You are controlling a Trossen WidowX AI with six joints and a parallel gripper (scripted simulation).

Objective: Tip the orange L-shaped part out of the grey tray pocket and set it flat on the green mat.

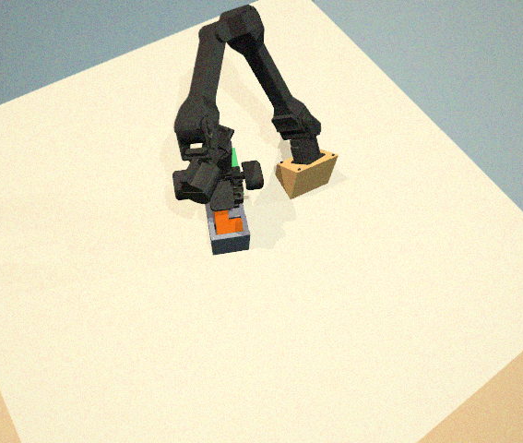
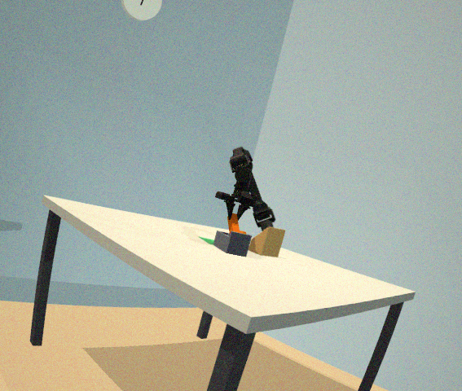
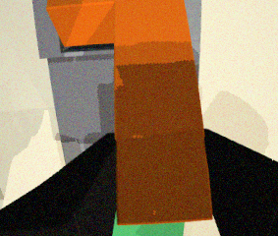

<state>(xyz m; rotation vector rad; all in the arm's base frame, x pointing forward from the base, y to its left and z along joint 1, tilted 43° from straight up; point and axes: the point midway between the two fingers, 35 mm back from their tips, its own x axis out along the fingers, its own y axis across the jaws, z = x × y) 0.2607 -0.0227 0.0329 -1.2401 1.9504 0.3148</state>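
The green mat is 90 mm behind my gripper tip, 120 mm to the right of it and 140 mm below it. Round my gripper tip: orange L-shaped part 30 mm to the left, 30 mm below.
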